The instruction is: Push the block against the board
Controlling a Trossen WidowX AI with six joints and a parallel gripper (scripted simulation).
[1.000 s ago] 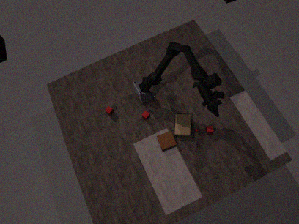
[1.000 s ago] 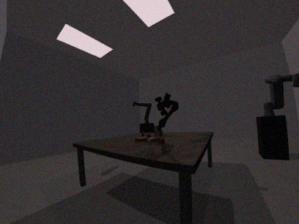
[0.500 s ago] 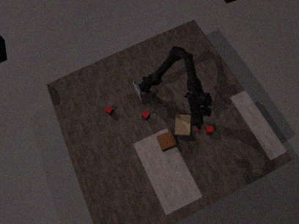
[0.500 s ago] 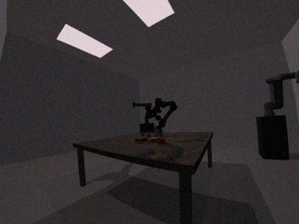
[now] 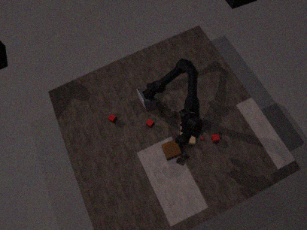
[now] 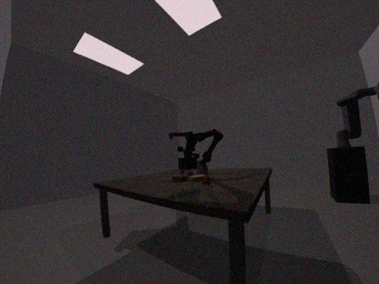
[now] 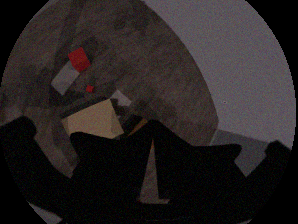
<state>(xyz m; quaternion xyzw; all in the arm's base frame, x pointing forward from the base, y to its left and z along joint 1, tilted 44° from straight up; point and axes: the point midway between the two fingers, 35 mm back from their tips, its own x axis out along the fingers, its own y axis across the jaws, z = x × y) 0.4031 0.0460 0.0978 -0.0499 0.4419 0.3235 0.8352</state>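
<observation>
Now: the square block 14 cm below my gripper tip, 9 cm to the right of it and 4 cm behind it. Also, from my gripper tip: tan board 14 cm below, 10 cm behind, 5 cm to the left; then tiny red piece 15 cm below, 12 cm to the left, 3 cm behind.
</observation>
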